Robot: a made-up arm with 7 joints. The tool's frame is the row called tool.
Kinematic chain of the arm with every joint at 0, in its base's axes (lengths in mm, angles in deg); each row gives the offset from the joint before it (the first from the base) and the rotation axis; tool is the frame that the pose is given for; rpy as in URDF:
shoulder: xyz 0 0 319.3 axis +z
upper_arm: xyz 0 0 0 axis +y
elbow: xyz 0 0 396.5 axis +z
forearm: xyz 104.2 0 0 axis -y
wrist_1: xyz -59.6 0 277.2 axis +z
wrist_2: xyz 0 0 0 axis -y
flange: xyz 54.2 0 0 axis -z
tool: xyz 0 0 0 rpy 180 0 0
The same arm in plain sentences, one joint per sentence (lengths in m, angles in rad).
The arm has seven revolute joints in a row. What follows holds with every joint at zero, and every direction is one of the base frame's.
Joint 1 is mounted 0.3193 m along +z from the base frame's origin and turns about +z.
Joint 2 is mounted at the same point as joint 1 and turns about +y.
Joint 3 is mounted 0.3965 m along +z from joint 2 and turns about +z.
Joint 4 is mounted 0.1042 m along +x from joint 3 and turns about -y.
Joint 5 is mounted 0.0596 m along -x and 0.2772 m along +z from joint 4 and turns about +z.
Joint 6 is mounted at the same point as joint 5 and turns about -y.
Joint 7 is mounted 0.0542 m along +x from joint 6 and turns about -z.
The tool frame, which is the frame that the pose is given for, is mounted at the same point as joint 7; its axes are the base frame's turned by roll 3.1416, pitch 0.0000 and yaw 0.0000 rad (as in URDF: about the fixed x, then y, then z).

